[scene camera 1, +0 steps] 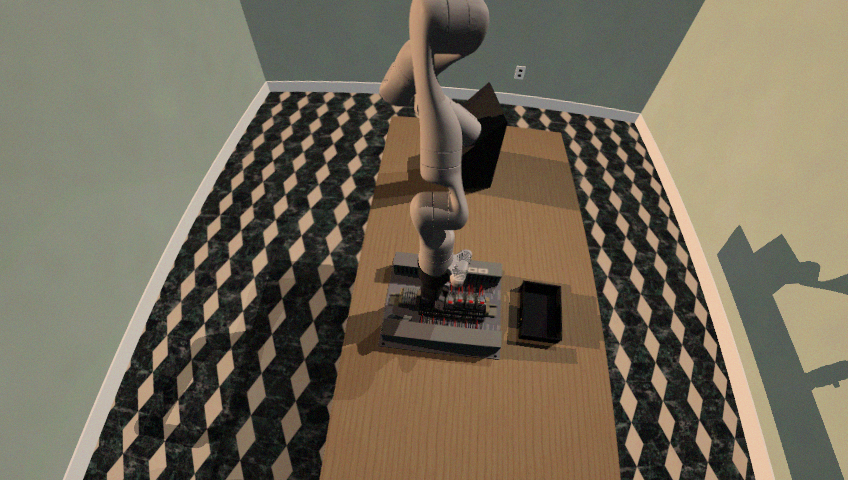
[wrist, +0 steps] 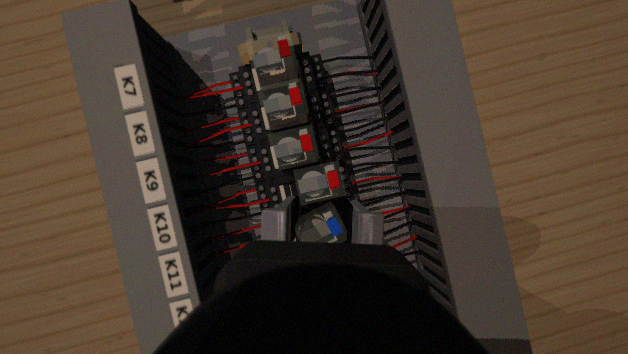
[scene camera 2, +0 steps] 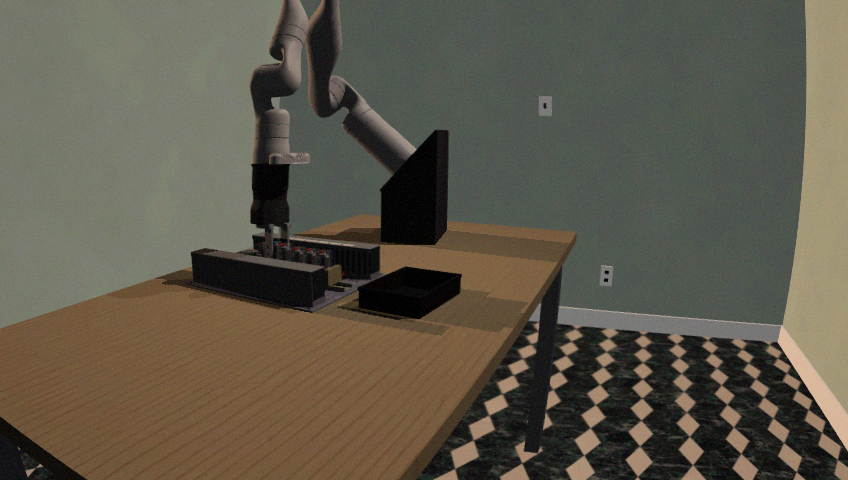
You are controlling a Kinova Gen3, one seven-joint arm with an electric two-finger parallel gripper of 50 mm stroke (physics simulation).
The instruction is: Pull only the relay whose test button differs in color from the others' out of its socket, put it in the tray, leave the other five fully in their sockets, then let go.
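Places are measured from the arm's base along level axes (x ahead, y left, z up), in metres.
Pixels of known places: gripper, fingertip midpoint: [scene camera 1: 441, 302] [wrist: 321, 212] [scene camera 2: 277, 257]; arm's base, link origin: [scene camera 1: 470, 133] [scene camera 2: 406, 164].
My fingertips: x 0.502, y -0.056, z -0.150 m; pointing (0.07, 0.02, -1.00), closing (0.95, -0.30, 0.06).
Ahead of a thing's pixels: the offset from my fingertips to its top centre. "spot": to the spot under its first point.
The relay with the blue test button {dz +0.031, dx -0.003, dy -0.007 m} [wrist: 320, 226] stands between the two fingers, turned askew to the row. My gripper [wrist: 321, 212] [scene camera 2: 277, 239] points down and is shut on it. How far its base is in the socket is hidden. Several relays with red buttons stand in line above it in the wrist view: the nearest {dz +0.030, dx +0.003, dy +0.021 m} [wrist: 320, 184] sits shifted right and slightly turned, close to the fingertips, then others {dz +0.024, dx -0.006, dy +0.046 m} [wrist: 293, 149] {dz +0.024, dx -0.005, dy +0.076 m} [wrist: 284, 104] {dz +0.024, dx -0.004, dy +0.105 m} [wrist: 275, 62]. The sixth relay is hidden by the gripper. The black tray {dz -0.010, dx -0.001, dy +0.279 m} [scene camera 1: 561, 312] [scene camera 2: 389, 300] stands right of the relay panel, with no relay visible inside.
Grey slotted ducts flank the row: one with labels K7 to K11 {spot: dz +0.017, dx -0.112, dy +0.105 m} [wrist: 100, 100], the other {dz +0.017, dx +0.092, dy +0.005 m} [wrist: 475, 165] [scene camera 1: 440, 339] opposite. Red and black wires run from the sockets to both ducts. A tan end block {dz -0.005, dx -0.003, dy +0.124 m} [scene camera 2: 333, 275] ends the row. A tall black wedge-shaped stand [scene camera 1: 487, 148] [scene camera 2: 410, 208] is farther back.
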